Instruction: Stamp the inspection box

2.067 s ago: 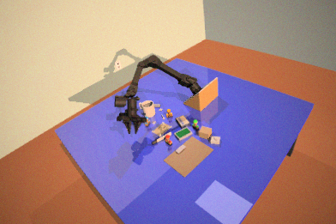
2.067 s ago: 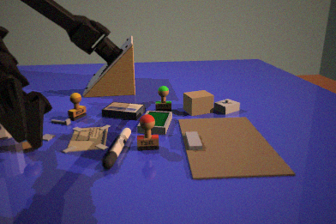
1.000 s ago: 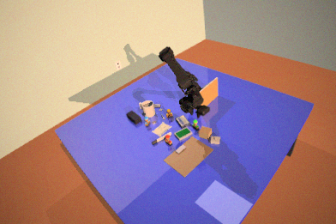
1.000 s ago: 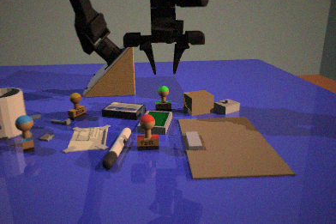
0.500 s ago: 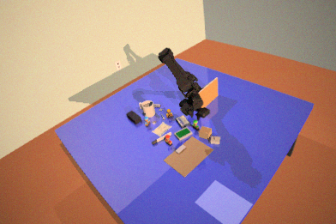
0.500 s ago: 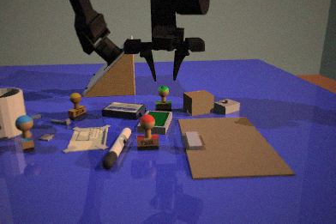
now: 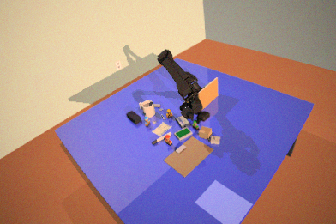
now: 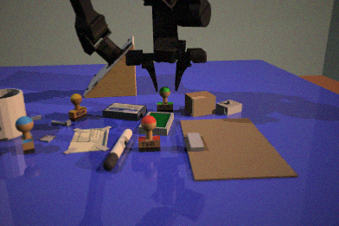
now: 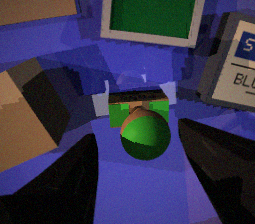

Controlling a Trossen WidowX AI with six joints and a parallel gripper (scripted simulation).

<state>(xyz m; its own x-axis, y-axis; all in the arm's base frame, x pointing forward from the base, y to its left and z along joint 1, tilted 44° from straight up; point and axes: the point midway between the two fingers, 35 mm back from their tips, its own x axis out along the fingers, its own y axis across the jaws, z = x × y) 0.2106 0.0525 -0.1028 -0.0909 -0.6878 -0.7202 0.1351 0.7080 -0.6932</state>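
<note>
Right now my gripper tip is 80 mm short of the green ink pad, 50 mm above it and 40 mm to the left of it. From my gripper tip the other things lie so: flat box: 100 mm to the right, 40 mm below, 10 mm behind; then red-knobbed stamp: 180 mm ahead, 70 mm to the right, 30 mm below; then cardboard cube: 80 mm to the left, 30 mm below, 20 mm ahead.
</note>
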